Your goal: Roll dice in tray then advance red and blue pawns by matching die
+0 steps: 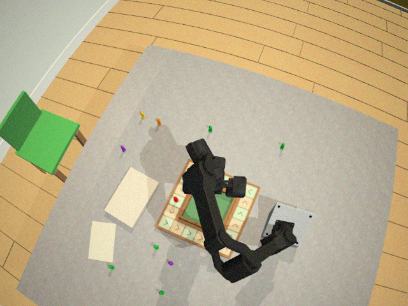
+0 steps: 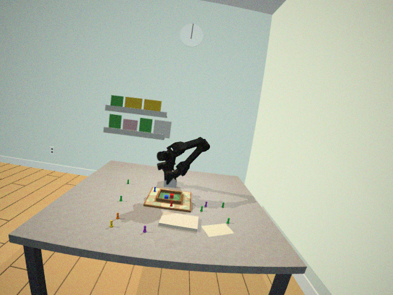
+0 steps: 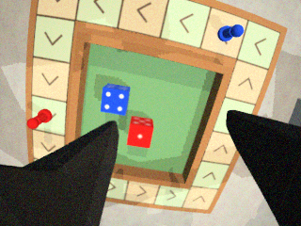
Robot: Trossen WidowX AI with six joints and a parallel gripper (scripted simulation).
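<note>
The red pawn lies 13 cm ahead of my gripper tip, 8 cm below it and 4 cm to the left of it. Round my gripper tip: blue die 8 cm below, 5 cm ahead, 1 cm to the left; then green tray 10 cm below, 3 cm to the left, 2 cm ahead; then blue pawn 8 cm below, 7 cm to the right, 7 cm behind.
</note>
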